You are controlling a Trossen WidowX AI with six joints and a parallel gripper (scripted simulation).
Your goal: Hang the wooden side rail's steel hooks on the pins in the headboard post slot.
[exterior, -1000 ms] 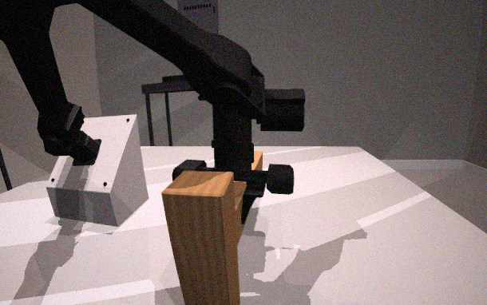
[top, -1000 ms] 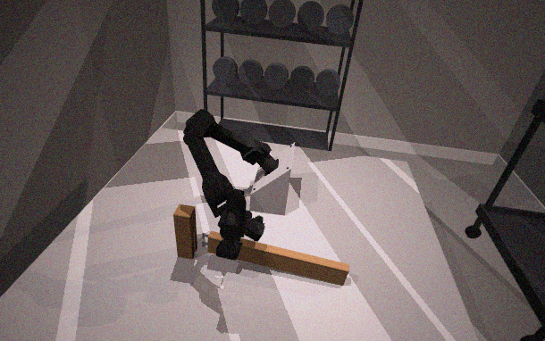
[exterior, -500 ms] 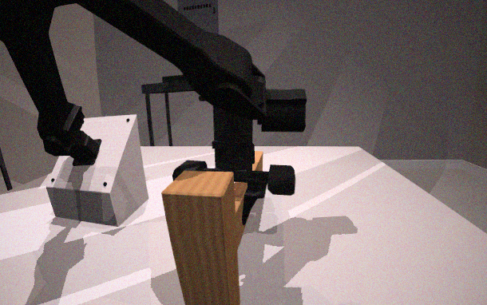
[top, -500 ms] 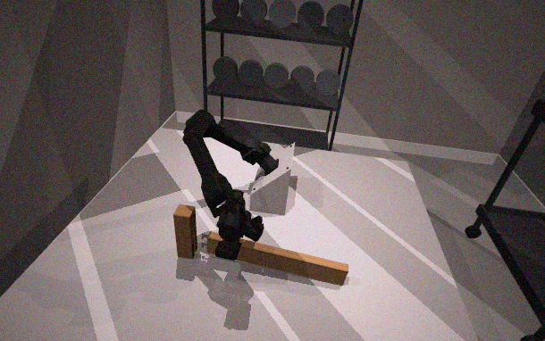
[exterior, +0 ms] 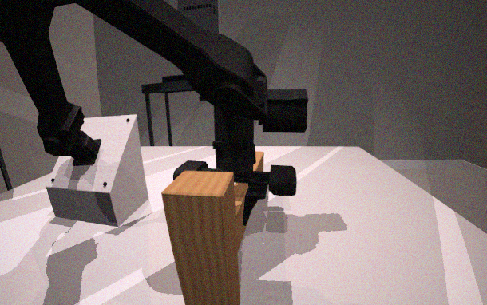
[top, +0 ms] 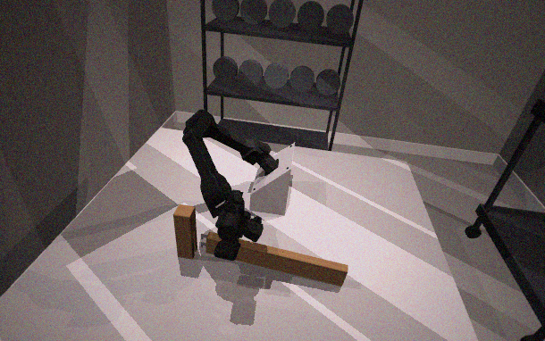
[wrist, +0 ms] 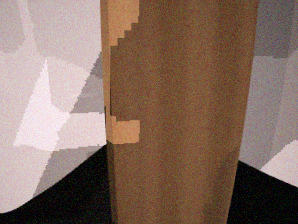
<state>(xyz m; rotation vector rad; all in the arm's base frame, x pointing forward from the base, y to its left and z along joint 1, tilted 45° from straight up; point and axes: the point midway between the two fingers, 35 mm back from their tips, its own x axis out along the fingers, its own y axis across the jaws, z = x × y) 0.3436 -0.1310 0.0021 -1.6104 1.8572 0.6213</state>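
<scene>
Right now my gripper tip is 15 cm to the left of the headboard post, 4 cm below it and 1 cm past it.
</scene>
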